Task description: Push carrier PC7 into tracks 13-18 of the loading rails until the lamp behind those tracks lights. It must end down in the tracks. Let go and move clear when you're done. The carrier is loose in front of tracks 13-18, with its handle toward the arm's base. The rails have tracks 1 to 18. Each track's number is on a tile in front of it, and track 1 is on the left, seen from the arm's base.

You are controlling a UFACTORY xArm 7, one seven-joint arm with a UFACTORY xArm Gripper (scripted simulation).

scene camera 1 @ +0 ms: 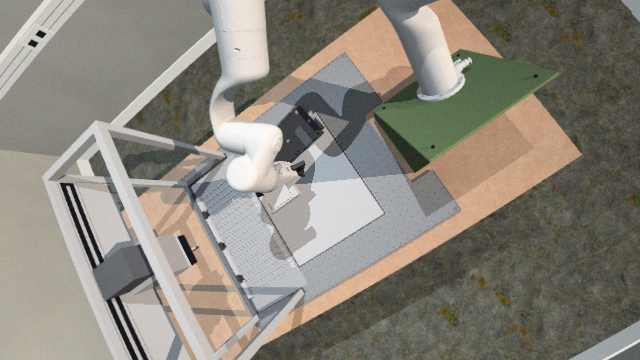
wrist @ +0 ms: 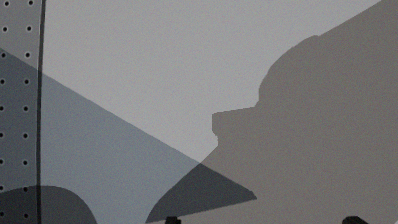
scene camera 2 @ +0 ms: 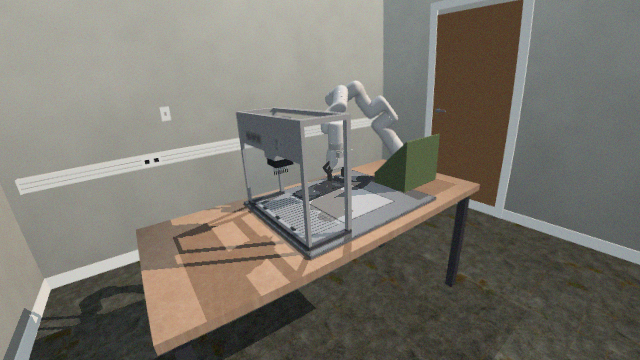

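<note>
A carrier PC7 [scene camera 1: 300, 129] is visible; in the wrist view the carrier PC7 is out of frame.
</note>
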